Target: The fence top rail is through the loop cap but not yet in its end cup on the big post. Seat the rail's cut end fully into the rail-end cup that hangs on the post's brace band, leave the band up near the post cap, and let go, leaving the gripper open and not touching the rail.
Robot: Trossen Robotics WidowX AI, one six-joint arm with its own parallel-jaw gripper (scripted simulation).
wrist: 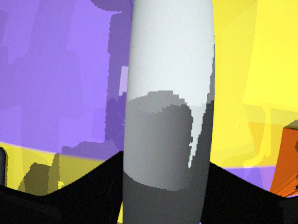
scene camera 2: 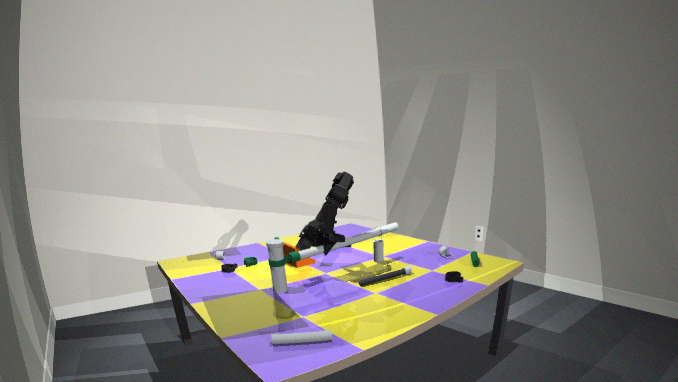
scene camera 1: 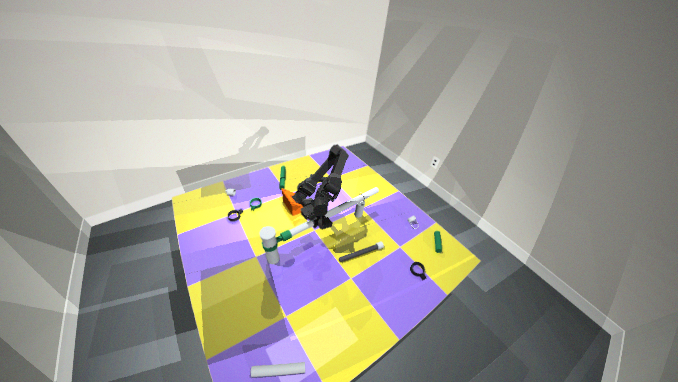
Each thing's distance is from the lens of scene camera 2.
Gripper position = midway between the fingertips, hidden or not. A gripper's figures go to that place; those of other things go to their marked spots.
my gripper [scene camera 2: 322, 254]: 181 cm
top rail [scene camera 2: 360, 237]: 190 cm
grey post [scene camera 2: 278, 274]: 168 cm
The marked spots on the grey post and the top rail are 43 cm apart.
